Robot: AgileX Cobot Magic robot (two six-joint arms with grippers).
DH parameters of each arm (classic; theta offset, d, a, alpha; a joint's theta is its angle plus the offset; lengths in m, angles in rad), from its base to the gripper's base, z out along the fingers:
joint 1: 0 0.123 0 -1.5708
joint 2: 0.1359 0 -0.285 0
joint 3: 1.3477 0 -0.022 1.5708
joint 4: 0 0.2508 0 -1.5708
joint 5: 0 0 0.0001 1.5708
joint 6: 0 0.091 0 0
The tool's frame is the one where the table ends.
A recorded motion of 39 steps. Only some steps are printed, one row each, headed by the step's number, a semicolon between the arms.
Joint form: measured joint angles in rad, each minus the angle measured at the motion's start. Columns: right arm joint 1, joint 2, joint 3, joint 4, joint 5, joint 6; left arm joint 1, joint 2, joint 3, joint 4, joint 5, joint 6.
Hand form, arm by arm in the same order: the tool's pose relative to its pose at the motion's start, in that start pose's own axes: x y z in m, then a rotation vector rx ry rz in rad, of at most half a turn. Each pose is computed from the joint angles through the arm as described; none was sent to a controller.
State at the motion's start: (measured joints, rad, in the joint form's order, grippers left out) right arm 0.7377 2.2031 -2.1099 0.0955 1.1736 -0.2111; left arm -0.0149 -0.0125 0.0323 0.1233 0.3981 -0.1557
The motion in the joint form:
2: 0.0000 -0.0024 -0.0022 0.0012 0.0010 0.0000; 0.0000 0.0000 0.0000 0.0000 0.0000 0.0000
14: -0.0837 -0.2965 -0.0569 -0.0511 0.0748 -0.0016; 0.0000 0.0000 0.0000 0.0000 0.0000 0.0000
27: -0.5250 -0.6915 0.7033 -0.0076 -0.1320 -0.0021; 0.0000 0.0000 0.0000 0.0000 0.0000 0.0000
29: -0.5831 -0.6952 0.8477 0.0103 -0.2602 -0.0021; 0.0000 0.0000 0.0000 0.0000 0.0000 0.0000
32: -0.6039 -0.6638 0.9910 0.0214 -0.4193 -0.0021; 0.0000 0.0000 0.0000 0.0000 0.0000 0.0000
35: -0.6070 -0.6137 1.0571 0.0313 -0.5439 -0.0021; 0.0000 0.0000 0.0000 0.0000 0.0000 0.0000
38: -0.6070 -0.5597 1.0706 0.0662 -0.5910 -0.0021; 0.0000 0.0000 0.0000 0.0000 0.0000 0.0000
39: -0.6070 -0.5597 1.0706 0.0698 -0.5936 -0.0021; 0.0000 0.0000 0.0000 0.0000 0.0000 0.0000
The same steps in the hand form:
2: -0.0004 0.0002 -0.0017 -0.0005 -0.0038 0.0001; 0.0000 0.0000 0.0000 0.0000 0.0000 0.0000
14: 0.0129 -0.0225 -0.1655 0.1387 -0.2601 0.0298; 0.0000 0.0000 0.0000 0.0000 0.0000 0.0000
27: 0.1819 -0.1173 -0.1670 0.2649 -0.1123 0.4665; 0.0000 0.0000 0.0000 0.0000 0.0000 0.0000
29: 0.2079 -0.1297 -0.1394 0.2777 -0.1074 0.5405; 0.0000 0.0000 0.0000 0.0000 0.0000 0.0000
32: 0.2293 -0.1358 -0.0998 0.2832 -0.0954 0.5831; 0.0000 0.0000 0.0000 0.0000 0.0000 0.0000
35: 0.2378 -0.1417 -0.0716 0.2926 -0.1038 0.6016; 0.0000 0.0000 0.0000 0.0000 0.0000 0.0000
38: 0.2399 -0.1461 -0.0517 0.2709 -0.0975 0.6368; 0.0000 0.0000 0.0000 0.0000 0.0000 0.0000
39: 0.2396 -0.1462 -0.0517 0.2704 -0.1012 0.6393; 0.0000 0.0000 0.0000 0.0000 0.0000 0.0000

